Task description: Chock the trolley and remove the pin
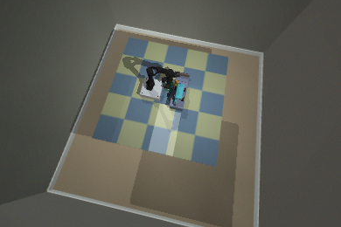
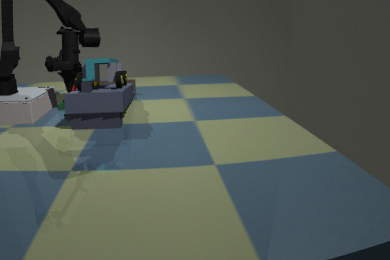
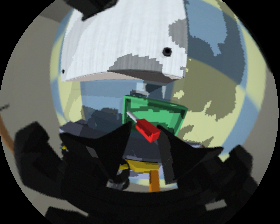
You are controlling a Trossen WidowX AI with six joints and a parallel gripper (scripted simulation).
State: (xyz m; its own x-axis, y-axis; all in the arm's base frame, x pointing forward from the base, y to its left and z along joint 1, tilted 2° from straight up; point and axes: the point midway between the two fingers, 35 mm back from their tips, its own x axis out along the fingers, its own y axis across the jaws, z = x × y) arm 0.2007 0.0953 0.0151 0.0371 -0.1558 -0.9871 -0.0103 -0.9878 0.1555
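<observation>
My gripper tip is now 5 cm above the green tray and 1 cm to the right of it. Round my gripper tip: grey ramp 14 cm ahead, 9 cm to the right; then yellow chock 8 cm ahead, 4 cm above, 2 cm to the left; then red-headed stop pin 1 cm to the right, 1 cm below.
</observation>
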